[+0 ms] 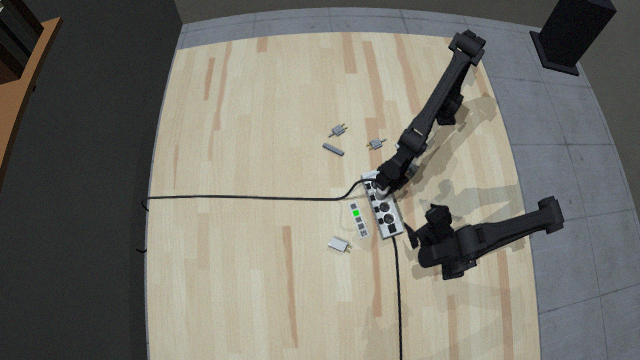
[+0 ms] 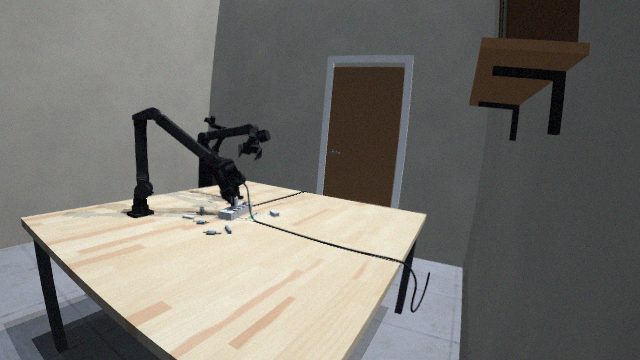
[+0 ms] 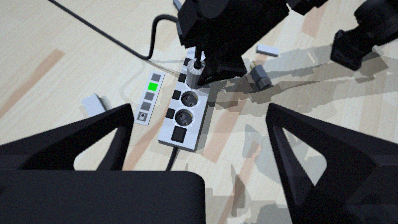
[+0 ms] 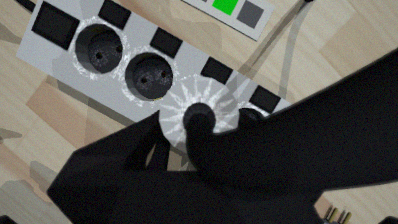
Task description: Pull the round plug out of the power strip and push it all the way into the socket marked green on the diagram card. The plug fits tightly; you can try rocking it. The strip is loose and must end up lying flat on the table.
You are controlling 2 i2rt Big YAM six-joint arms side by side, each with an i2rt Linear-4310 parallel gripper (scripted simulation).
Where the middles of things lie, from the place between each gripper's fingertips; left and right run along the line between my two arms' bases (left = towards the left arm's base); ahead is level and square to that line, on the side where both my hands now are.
The round white plug (image 4: 194, 97) lies 1 cm to the left of my right hand and 1 cm above it. Also, from my right hand: diagram card (image 3: 143, 113) 8 cm to the left, 7 cm below, 7 cm ahead.
My left gripper is now 8 cm short of the round white plug, 15 cm to the left of it and 23 cm above it. From my left hand the other things lie so: diagram card (15 cm ahead, 7 cm to the right, 30 cm below).
